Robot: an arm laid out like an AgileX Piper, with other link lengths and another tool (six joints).
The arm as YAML. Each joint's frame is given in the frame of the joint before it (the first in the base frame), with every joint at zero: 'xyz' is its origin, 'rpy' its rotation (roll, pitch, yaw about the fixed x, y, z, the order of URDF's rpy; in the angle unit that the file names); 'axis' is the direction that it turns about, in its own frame. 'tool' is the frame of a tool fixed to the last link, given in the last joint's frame.
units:
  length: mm
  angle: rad
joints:
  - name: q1
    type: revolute
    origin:
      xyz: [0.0, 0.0, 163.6]
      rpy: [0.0, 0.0, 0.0]
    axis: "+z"
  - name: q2
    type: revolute
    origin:
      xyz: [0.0, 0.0, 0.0]
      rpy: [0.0, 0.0, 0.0]
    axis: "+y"
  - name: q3
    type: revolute
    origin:
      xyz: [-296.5, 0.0, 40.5]
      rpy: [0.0, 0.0, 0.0]
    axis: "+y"
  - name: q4
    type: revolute
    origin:
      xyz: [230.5, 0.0, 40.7]
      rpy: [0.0, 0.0, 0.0]
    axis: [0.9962, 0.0, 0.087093]
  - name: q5
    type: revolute
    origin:
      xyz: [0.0, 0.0, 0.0]
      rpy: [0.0, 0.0, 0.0]
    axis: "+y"
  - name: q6
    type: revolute
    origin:
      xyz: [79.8, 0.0, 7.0]
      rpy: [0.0, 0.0, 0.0]
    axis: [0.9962, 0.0, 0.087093]
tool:
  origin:
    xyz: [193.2, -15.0, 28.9]
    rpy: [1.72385, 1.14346, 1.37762]
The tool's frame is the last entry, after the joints.
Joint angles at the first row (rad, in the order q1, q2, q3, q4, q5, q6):
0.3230, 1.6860, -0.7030, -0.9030, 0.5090, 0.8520
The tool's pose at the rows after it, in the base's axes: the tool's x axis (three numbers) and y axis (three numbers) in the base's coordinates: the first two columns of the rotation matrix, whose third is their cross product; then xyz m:
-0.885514, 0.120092, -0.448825, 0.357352, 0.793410, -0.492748, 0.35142, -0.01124, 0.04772
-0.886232, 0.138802, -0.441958, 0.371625, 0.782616, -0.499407, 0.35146, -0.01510, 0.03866
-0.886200, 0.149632, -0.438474, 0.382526, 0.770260, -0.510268, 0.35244, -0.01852, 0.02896
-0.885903, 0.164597, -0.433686, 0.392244, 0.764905, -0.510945, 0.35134, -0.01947, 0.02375
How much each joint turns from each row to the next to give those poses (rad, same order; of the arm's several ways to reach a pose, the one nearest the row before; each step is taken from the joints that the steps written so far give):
-0.0050, 0.0250, 0.0000, -0.0250, -0.0040, 0.0300
-0.0050, 0.0350, 0.0000, -0.0370, -0.0050, 0.0580
0.0000, 0.0410, 0.0000, -0.0570, -0.0030, 0.0760
0.0000, 0.0180, 0.0000, -0.0120, -0.0020, 0.0310

